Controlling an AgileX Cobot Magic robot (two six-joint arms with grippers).
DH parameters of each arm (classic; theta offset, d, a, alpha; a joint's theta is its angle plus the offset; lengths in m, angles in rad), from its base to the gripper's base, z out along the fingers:
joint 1: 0 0.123 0 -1.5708
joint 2: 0.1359 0 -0.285 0
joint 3: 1.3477 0 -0.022 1.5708
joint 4: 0 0.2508 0 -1.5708
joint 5: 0 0 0.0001 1.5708
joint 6: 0 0.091 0 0
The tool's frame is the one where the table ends.
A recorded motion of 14 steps. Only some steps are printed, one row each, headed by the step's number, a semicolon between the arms.
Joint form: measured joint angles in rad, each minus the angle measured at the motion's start. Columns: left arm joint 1, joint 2, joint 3, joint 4, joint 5, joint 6; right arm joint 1, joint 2, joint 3, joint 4, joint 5, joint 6.
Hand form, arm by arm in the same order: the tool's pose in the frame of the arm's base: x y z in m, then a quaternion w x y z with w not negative. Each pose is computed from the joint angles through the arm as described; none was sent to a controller.
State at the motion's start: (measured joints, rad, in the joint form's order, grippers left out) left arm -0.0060 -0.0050 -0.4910 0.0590 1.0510 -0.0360; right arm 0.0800 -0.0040 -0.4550 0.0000 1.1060 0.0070
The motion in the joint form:
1: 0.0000 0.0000 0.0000 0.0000 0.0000 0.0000; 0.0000 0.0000 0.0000 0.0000 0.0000 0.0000
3: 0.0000 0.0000 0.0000 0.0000 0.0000 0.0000; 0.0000 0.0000 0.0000 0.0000 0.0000 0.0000
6: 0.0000 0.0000 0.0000 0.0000 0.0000 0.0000; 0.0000 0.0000 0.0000 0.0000 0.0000 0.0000
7: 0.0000 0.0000 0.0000 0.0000 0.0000 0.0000; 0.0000 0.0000 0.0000 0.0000 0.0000 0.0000
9: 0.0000 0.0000 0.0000 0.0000 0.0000 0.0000; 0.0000 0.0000 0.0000 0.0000 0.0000 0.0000
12: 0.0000 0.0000 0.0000 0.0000 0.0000 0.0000; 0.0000 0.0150 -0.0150 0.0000 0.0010 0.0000
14: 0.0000 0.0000 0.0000 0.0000 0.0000 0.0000; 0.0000 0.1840 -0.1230 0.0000 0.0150 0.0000
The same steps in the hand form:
1: -0.0042 0.0047 0.2757 0.52424 -0.01370 0.85126 0.01847; -0.0026 -0.0002 0.2611 0.48378 -0.03193 0.87435 0.02105
3: -0.0042 0.0047 0.2757 0.52424 -0.01370 0.85126 0.01847; -0.0026 -0.0002 0.2611 0.48378 -0.03193 0.87435 0.02105
6: -0.0042 0.0047 0.2757 0.52424 -0.01370 0.85126 0.01847; -0.0026 -0.0002 0.2611 0.48378 -0.03193 0.87435 0.02105
7: -0.0042 0.0047 0.2757 0.52424 -0.01370 0.85126 0.01847; -0.0026 -0.0002 0.2611 0.48378 -0.03193 0.87435 0.02105
9: -0.0042 0.0047 0.2757 0.52424 -0.01370 0.85126 0.01847; -0.0026 -0.0002 0.2611 0.48378 -0.03193 0.87435 0.02105
12: -0.0042 0.0047 0.2757 0.52424 -0.01370 0.85126 0.01847; -0.0020 -0.0002 0.2653 0.48335 -0.03194 0.87459 0.02104
14: -0.0042 0.0047 0.2757 0.52424 -0.01370 0.85126 0.01847; 0.0138 0.0011 0.2939 0.45023 -0.03258 0.89210 0.01959

